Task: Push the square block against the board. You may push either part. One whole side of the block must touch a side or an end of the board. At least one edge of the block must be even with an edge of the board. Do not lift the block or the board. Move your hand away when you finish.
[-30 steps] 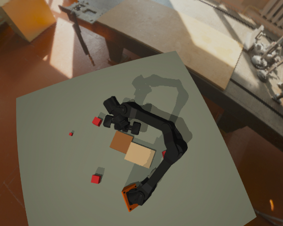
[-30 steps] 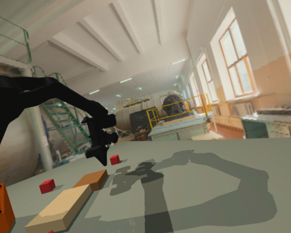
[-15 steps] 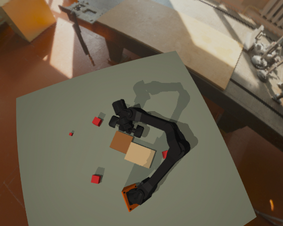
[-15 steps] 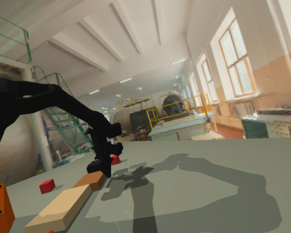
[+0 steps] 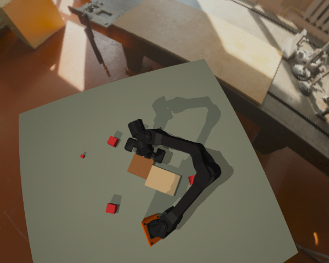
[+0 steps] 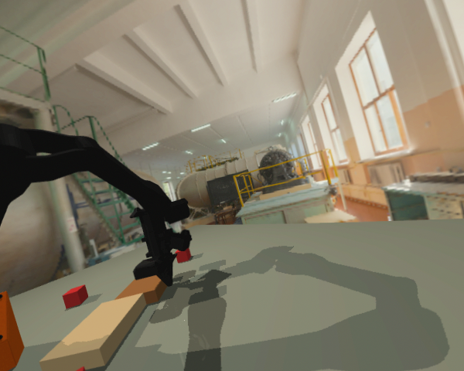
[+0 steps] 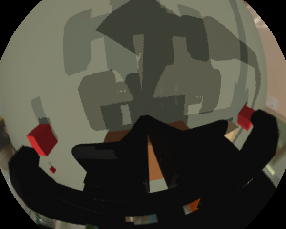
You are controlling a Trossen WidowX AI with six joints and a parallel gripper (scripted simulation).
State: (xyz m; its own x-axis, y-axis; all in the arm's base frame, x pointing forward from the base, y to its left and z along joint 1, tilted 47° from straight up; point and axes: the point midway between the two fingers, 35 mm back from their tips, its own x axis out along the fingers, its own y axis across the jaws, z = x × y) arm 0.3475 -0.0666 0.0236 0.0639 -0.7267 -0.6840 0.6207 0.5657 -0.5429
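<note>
The brown square block lies 50 mm behind my gripper tip, 40 mm to the left of it and 10 mm above it. The rest, counted from my gripper tip: tiny red cube (80 mm ahead, 330 mm to the left); then tan board (150 mm behind, 40 mm to the right, 10 mm above).
</note>
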